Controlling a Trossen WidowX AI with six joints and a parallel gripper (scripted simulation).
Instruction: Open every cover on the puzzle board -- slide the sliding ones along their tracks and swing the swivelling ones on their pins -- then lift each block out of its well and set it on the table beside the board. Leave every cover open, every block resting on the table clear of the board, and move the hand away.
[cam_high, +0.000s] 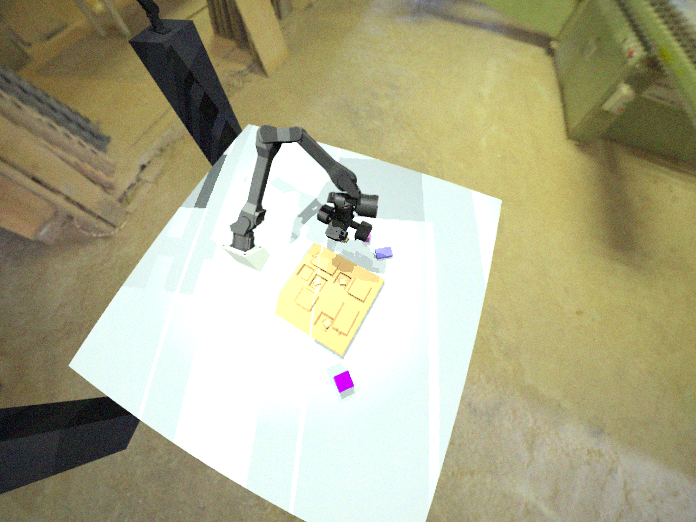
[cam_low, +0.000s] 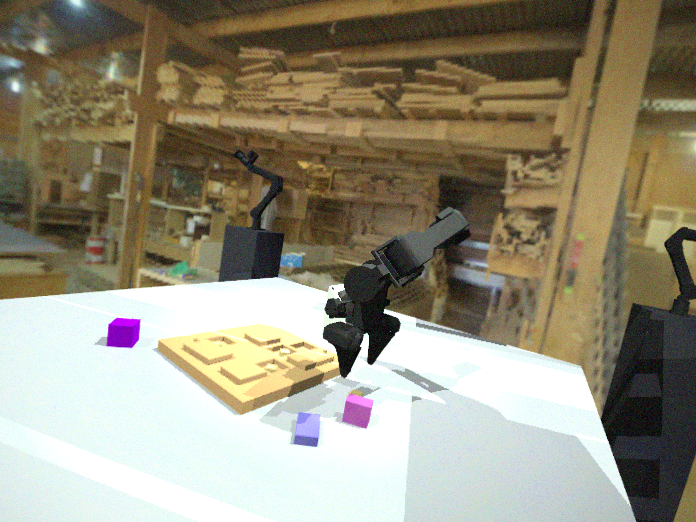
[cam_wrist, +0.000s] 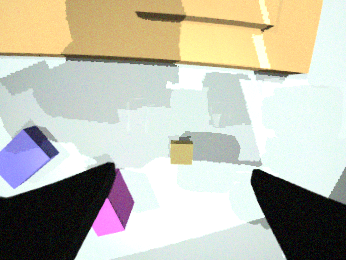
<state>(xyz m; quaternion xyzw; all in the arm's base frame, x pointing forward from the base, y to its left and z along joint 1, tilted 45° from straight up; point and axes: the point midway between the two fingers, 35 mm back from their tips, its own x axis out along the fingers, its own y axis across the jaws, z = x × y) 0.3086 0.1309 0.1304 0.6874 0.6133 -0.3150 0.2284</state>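
The tan puzzle board is 21 cm to the right of my gripper tip, 3 cm below it and 3 cm ahead of it. Round my gripper tip: pink block: 7 cm ahead, 4 cm to the left, 3 cm below; then purple block: 47 cm to the right, 16 cm ahead, 3 cm below; then lavender block: 16 cm ahead, 5 cm below.
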